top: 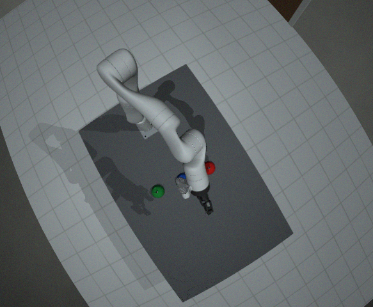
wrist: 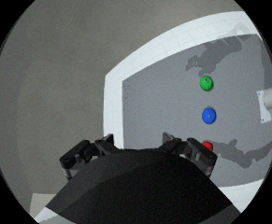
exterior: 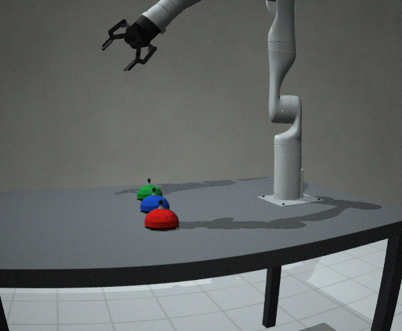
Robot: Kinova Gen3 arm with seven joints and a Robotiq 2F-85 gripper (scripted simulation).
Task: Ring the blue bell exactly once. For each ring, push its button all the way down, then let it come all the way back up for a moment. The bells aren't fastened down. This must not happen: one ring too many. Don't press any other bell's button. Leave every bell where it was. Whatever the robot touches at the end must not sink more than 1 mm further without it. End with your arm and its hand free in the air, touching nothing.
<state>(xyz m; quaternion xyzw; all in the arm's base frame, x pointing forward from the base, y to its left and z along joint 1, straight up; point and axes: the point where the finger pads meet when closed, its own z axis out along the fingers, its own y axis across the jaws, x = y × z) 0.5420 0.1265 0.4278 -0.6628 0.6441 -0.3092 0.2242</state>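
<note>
My hand is 39 cm above the blue bell, 11 cm past it and 5 cm to the left of it. Round my hand: red bell: 39 cm below, 12 cm to the left, 11 cm behind; then green bell: 39 cm below, 23 cm to the right, 11 cm behind.
</note>
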